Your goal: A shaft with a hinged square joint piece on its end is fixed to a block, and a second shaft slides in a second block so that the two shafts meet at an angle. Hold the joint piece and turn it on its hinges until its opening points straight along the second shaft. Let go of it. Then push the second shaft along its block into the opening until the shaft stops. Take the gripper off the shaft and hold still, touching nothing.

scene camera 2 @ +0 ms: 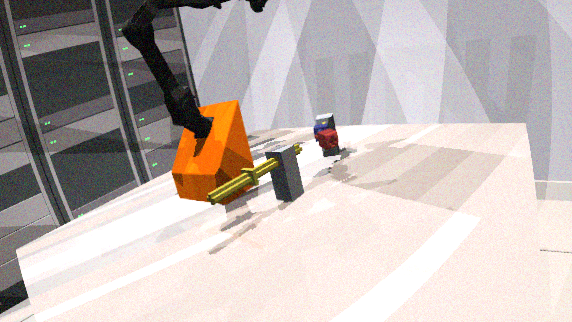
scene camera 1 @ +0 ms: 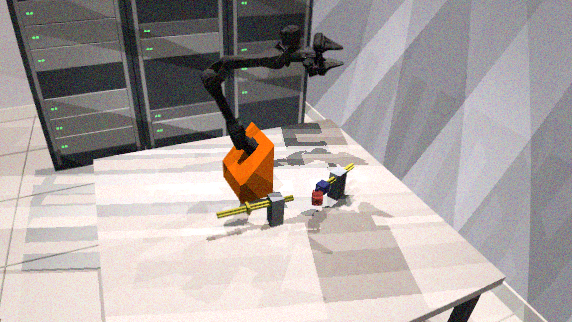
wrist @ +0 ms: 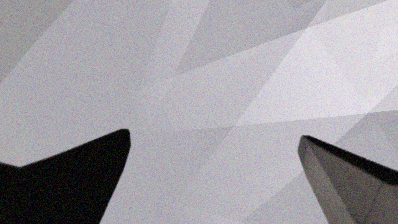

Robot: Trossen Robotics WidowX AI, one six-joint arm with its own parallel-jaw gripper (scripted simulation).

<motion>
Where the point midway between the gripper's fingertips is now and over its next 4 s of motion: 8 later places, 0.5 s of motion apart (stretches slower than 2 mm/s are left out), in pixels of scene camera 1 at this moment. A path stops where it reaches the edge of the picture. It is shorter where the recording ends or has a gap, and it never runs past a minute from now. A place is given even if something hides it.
My gripper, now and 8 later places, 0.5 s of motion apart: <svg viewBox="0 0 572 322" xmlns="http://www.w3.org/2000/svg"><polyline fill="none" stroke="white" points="343,55 355,88 356,120 349,150 336,174 319,192 319,197 319,210 318,208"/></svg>
</motion>
